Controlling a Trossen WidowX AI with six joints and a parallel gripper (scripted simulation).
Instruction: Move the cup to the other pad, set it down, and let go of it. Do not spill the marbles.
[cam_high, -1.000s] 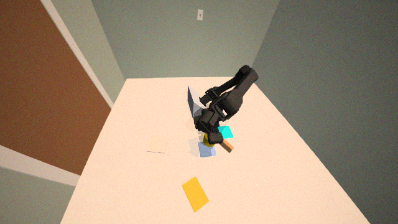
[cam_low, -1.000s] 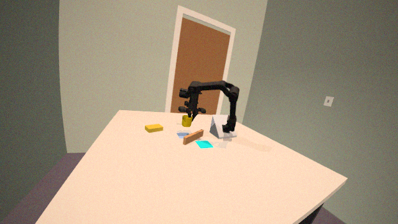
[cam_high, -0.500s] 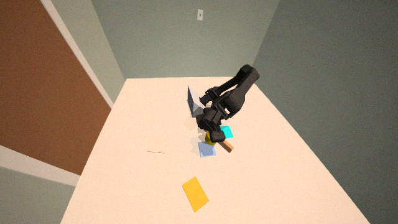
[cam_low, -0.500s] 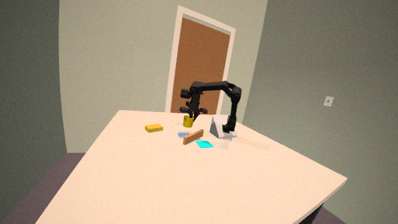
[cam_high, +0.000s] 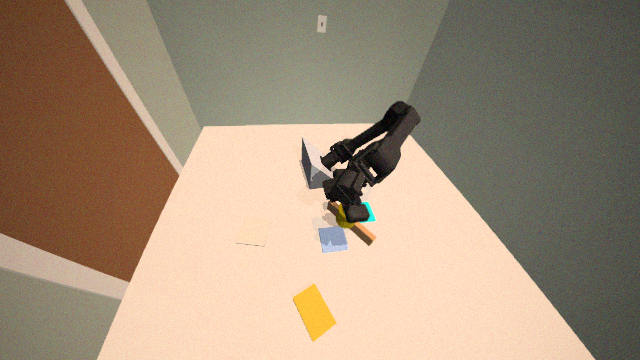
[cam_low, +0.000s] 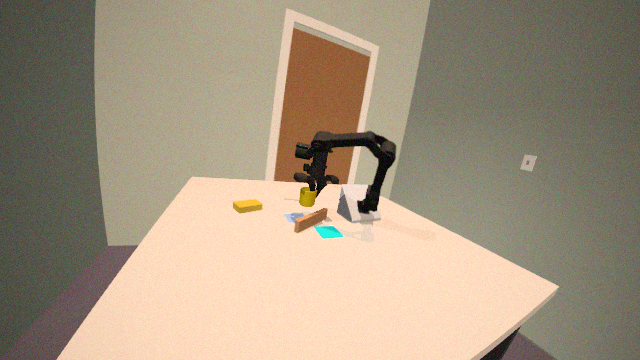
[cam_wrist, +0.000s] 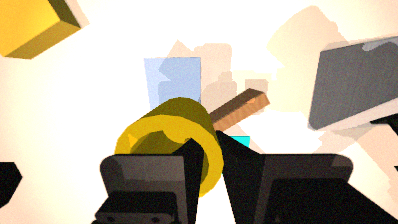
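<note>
My gripper tip is now 50 mm past the cyan pad, 100 mm to the right of it and 120 mm above it. Round my gripper tip: cream pad: 10 mm ahead, 310 mm to the right, 100 mm below; light blue pad: 60 mm ahead, 30 mm to the right, 120 mm below; wooden block: 10 mm ahead, 40 mm to the left, 90 mm below.
</note>
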